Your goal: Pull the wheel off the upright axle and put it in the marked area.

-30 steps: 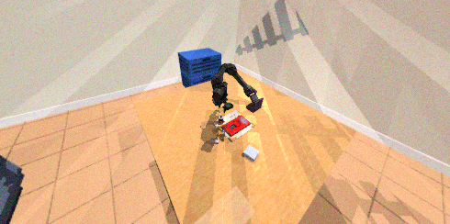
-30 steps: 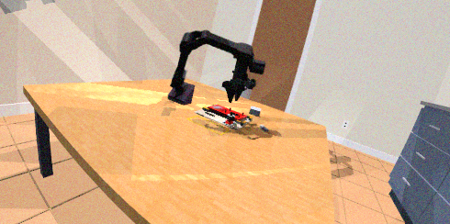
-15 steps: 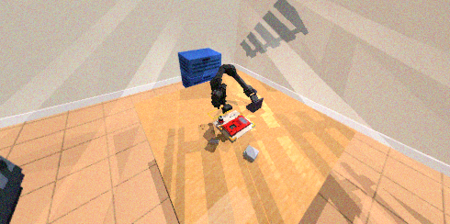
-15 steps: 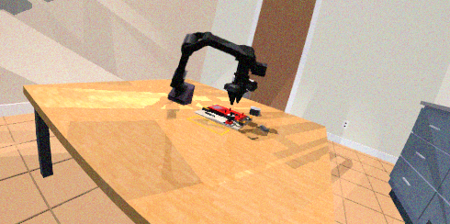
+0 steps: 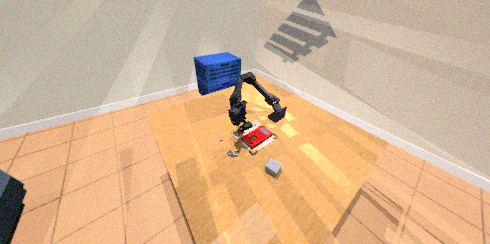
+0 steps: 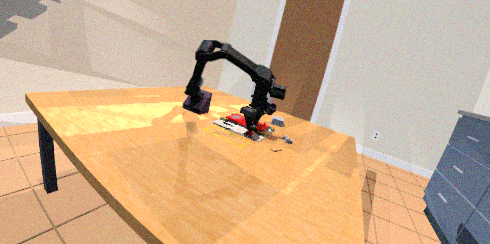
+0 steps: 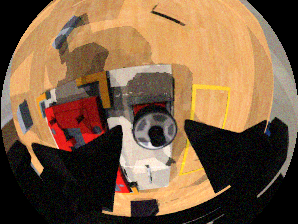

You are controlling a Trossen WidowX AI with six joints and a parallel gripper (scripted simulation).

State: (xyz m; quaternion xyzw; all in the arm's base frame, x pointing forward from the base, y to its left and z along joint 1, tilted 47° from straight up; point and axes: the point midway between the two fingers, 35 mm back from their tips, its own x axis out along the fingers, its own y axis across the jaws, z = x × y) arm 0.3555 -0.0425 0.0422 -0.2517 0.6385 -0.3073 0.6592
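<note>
Now: gripper tip right at the wheel. Round my gripper tip: grey block (40 mm ahead, 340 mm to the left, 20 mm below); base plate (60 mm behind, 100 mm to the left, 30 mm below).
</note>
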